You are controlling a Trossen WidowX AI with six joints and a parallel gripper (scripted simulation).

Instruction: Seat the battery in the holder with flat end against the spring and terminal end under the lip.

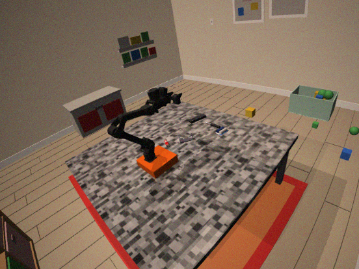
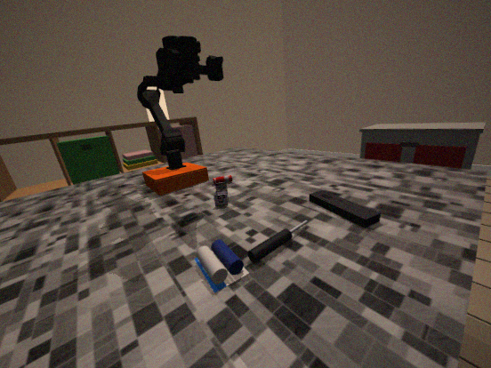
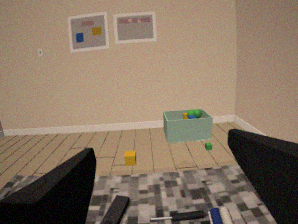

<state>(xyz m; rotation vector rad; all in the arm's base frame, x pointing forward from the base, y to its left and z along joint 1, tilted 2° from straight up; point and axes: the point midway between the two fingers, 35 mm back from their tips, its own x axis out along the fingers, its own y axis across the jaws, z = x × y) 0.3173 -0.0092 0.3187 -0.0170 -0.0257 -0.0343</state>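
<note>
Now: gripper tip 130 mm past the battery, 80 mm to the right of it and 370 mm above it. The rest, counted from my gripper tip: black remote 290 mm ahead, 100 mm to the left, 360 mm below; then dark screwdriver 260 mm ahead, 70 mm to the right, 370 mm below.
</note>
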